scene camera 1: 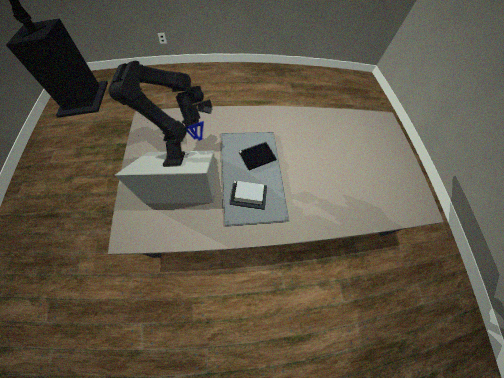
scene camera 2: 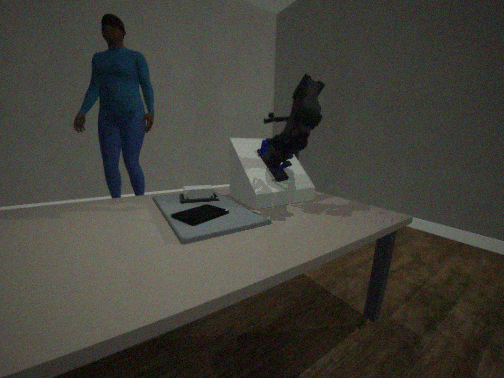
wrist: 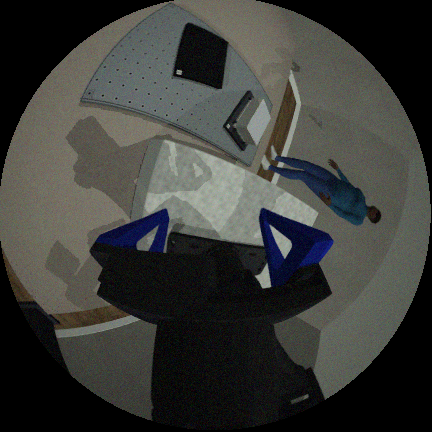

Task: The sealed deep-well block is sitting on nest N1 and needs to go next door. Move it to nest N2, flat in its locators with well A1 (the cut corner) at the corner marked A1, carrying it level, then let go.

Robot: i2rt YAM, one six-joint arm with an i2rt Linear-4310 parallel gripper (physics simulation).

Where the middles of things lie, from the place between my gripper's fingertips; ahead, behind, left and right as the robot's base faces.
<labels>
Right now my hand is 240 mm short of the grey perforated plate point(scene camera 1: 234, 168), 100 mm to the left of it and 170 mm above it. The rest, counted from my hand: black nest point(wrist: 201, 54): 290 mm ahead, 160 mm below; white deep-well block point(wrist: 253, 118): 210 mm ahead, 220 mm to the right, 140 mm below.
</labels>
